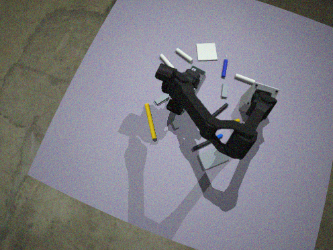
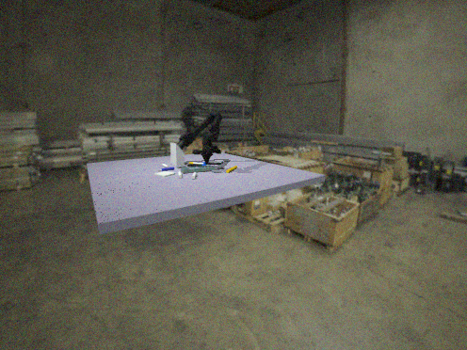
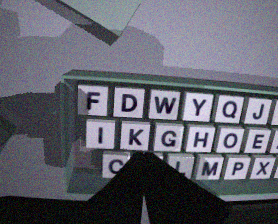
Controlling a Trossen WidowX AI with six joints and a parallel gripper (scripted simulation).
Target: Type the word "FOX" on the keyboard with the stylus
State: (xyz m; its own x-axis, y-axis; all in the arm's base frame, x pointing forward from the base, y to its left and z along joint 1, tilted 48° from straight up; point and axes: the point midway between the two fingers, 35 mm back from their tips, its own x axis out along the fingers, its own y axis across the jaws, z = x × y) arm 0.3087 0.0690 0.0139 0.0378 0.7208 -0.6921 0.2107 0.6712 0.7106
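Right now the o key is 1 cm behind my gripper tip, 6 cm to the right of it and 3 cm below it. From my gripper tip the other things lie so: grey block (18 cm behind, 10 cm to the right, 3 cm below); x key (4 cm behind, 8 cm to the right, 3 cm below); yellow stick (11 cm ahead, 13 cm to the left, 3 cm below).
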